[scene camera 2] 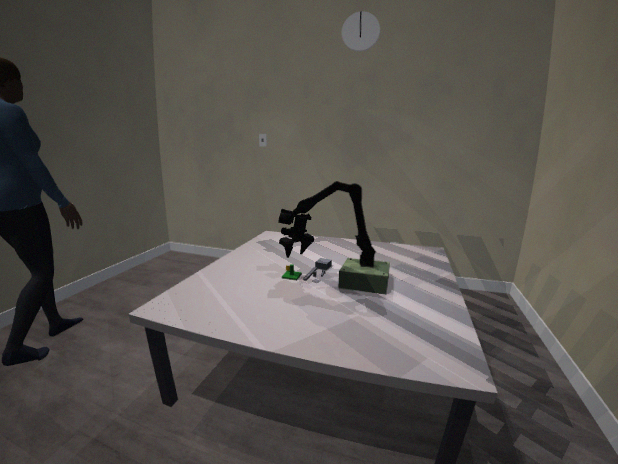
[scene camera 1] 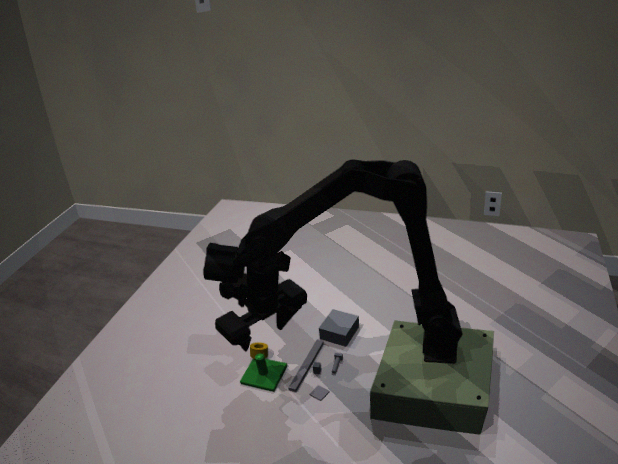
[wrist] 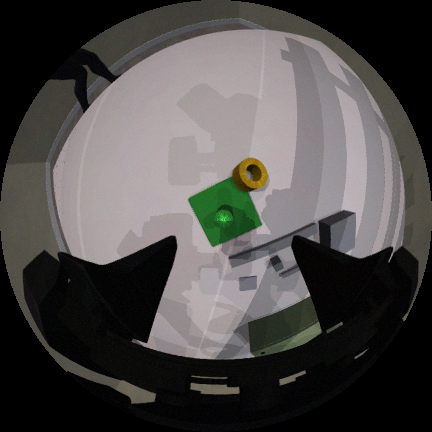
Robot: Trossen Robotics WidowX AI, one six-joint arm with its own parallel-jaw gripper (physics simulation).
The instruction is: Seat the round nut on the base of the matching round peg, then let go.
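Note:
The yellow-orange round nut (scene camera 1: 259, 353) (scene camera 2: 288, 268) (wrist: 241, 178) stands with its hole facing up at the far corner of the green square base (scene camera 1: 272, 381) (scene camera 2: 296, 276) (wrist: 207, 202). It is beside the peg, not around it; whether it touches the base is unclear. The green round peg (scene camera 1: 262, 366) (scene camera 2: 292, 270) (wrist: 223, 218) rises upright from the base, its top bare. My gripper (scene camera 1: 263, 337) (scene camera 2: 296, 255) (wrist: 236, 242) is open and empty, pointing down above the nut and peg, with its fingers wide apart.
A grey block (scene camera 1: 339, 326) (wrist: 343, 234), a long grey bar (scene camera 1: 306, 366) (wrist: 275, 245), a small bolt (scene camera 1: 337, 363), a small dark cube (scene camera 1: 317, 368) and a flat grey square (scene camera 1: 319, 393) lie between the base and my green mounting box (scene camera 1: 430, 395) (scene camera 2: 364, 277). A person (scene camera 2: 22, 165) stands left of the table.

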